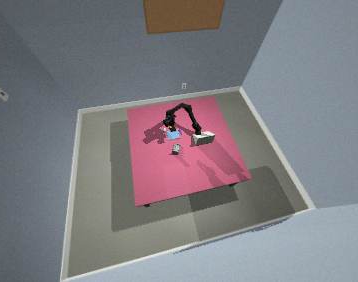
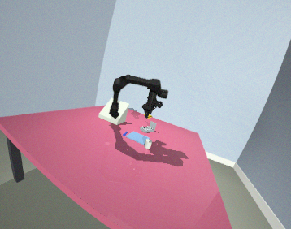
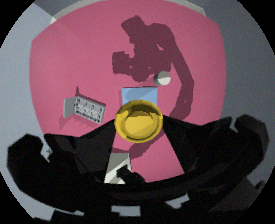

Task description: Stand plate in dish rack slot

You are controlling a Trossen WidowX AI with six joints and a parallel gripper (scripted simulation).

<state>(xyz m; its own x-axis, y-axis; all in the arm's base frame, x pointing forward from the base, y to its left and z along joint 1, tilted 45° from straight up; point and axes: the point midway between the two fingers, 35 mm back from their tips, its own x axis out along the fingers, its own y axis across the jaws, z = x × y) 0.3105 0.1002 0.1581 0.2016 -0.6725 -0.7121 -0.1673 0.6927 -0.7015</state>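
My gripper tip is 19 cm to the right of the grey dish rack, 15 cm above it and 5 cm past it. Round my gripper tip: yellow plate 1 cm above; then white cup 15 cm below, 9 cm ahead, 8 cm to the right; then light blue mat 17 cm below, 2 cm to the right, 2 cm behind.
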